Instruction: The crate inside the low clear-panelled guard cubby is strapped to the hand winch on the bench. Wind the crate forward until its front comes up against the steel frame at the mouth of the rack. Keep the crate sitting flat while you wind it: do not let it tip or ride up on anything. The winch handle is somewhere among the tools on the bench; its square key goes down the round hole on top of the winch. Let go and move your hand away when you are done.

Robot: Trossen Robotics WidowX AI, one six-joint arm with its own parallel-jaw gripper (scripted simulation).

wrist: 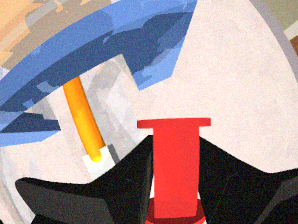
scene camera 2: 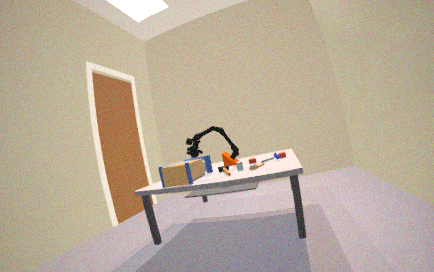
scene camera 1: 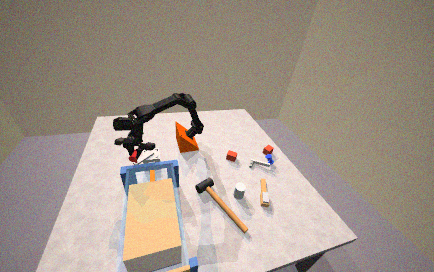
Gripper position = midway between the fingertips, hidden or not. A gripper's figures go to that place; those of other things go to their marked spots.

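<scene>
A frame [wrist: 151, 44] stands 0.12 m from the lens. My own gripper [wrist: 171, 140] is 0.10 m from the lens.
</scene>
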